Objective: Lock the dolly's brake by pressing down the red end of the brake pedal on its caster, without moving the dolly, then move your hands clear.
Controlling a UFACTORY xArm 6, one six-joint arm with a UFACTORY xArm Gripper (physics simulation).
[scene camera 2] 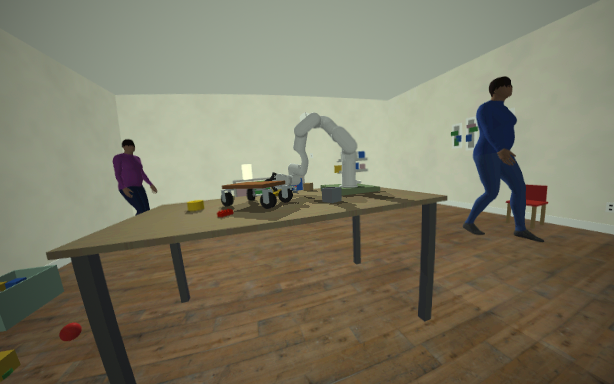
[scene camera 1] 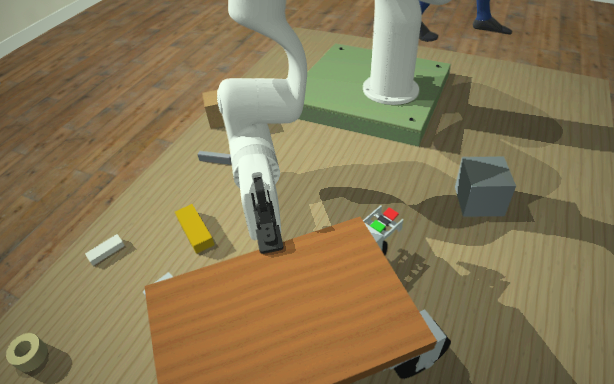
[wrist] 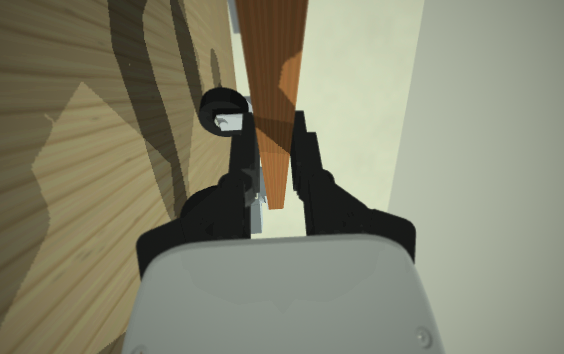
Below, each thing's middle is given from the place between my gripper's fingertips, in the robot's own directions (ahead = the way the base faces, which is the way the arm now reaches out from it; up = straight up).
Labels:
I see my gripper 6 cm short of the dolly (scene camera 1: 329,299), 3 cm to the right of it and 6 cm above it. From my hand the other things lie so: grey caster frame (scene camera 1: 379,238) 9 cm behind, 10 cm to the left, 7 cm below; grey block (scene camera 1: 484,186) 29 cm behind, 27 cm to the left, 8 cm below.

